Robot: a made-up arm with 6 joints.
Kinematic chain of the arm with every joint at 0, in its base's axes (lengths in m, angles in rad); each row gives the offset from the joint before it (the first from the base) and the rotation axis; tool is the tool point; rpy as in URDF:
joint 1: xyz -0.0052 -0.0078 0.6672 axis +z
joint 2: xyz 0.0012 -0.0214 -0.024 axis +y
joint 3: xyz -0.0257 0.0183 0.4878 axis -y
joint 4: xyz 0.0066 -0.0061 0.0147 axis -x
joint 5: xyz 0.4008 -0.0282 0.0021 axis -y
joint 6: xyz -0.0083 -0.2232 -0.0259 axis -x
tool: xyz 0.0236 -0.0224 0.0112 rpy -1.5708 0 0
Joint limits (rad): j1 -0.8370..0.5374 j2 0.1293..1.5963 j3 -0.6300..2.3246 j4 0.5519..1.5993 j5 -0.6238..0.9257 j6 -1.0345..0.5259
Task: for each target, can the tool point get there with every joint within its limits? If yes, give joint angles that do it. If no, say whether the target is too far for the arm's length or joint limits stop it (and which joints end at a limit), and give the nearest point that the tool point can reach.
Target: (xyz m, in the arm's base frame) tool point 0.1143 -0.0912 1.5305
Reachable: yes | joints -0.1097 0.6473 1.9272 1.3872 -0.2055 0.1968
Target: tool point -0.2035 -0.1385 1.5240
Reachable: yes | joints -0.1451 0.2580 1.9182 0.9803 0.6079 0.2139
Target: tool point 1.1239 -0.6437 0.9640
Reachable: no: too far | nearest point 0.8592 -0.4946 0.8887 | short by 0.313 m
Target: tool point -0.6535 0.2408 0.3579
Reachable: no: joint limits stop it (at a limit: joint 1, joint 2, joint 3, joint 4, joint 6) | nearest point 0.0234 -0.4257 0.2363 | short by 0.958 m
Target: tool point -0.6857 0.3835 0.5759
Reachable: no: joint limits stop it (at a limit: joint 2, joint 3, joint 4, joint 5) | nearest point -0.3799 0.2077 1.2846 | short by 0.792 m
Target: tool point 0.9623 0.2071 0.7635
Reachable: yes | joints 0.3241 1.4171 0.8826 1.3092 0.0956 -0.5574
